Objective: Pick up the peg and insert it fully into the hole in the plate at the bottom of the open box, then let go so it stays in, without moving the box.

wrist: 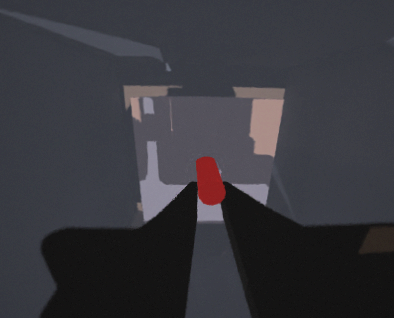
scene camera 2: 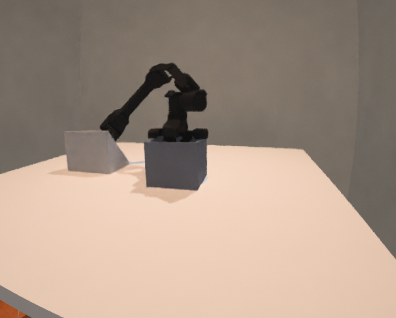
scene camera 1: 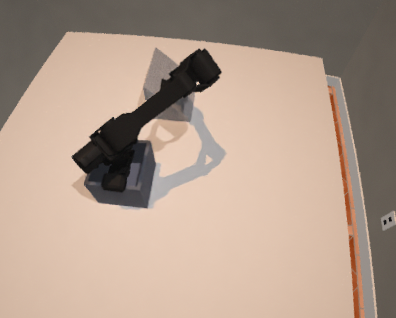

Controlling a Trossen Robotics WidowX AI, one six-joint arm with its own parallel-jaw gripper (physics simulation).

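Pixels of known places: gripper, fingertip midpoint: point(wrist: 208, 188) point(scene camera 1: 126, 173); arm's base at its link origin: point(scene camera 2: 105, 144).
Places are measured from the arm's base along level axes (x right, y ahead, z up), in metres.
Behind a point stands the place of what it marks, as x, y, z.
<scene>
The open dark box point(scene camera 1: 120, 196) {0.101, 0.404, -0.022} point(scene camera 2: 176, 165) {0.189, 0.338, -0.028} point(wrist: 330, 150) {0.122, 0.253, -0.027} stands upright on the table. My gripper point(wrist: 208, 188) {0.099, 0.323, -0.033} reaches down into it from above; its fingertips are hidden in both scene views. In the wrist view the fingers are slightly apart, open by a small gap. The red peg point(wrist: 210, 182) {0.114, 0.324, -0.012} shows between and just beyond the fingertips, its near end close to them and its far end towards the plate point(wrist: 215, 125) {0.137, 0.317, -0.042} at the box bottom. The peg looks nearly upright, leaning a little in the view. The hole does not show, so how deep the peg sits cannot be told.
A grey wedge-shaped block point(scene camera 1: 157, 77) {0.036, -0.023, 0.036} point(scene camera 2: 90, 152) {0.068, -0.030, -0.020} stands on the table point(scene camera 1: 240, 240) {-0.252, 0.497, -0.100} point(scene camera 2: 225, 240) {0.459, 0.489, -0.100} near the arm's base end. The arm point(scene camera 1: 155, 105) {-0.024, 0.313, 0.265} point(scene camera 2: 137, 97) {-0.077, 0.117, 0.180} arches over from it to the box. The box walls rise closely around my fingers.
</scene>
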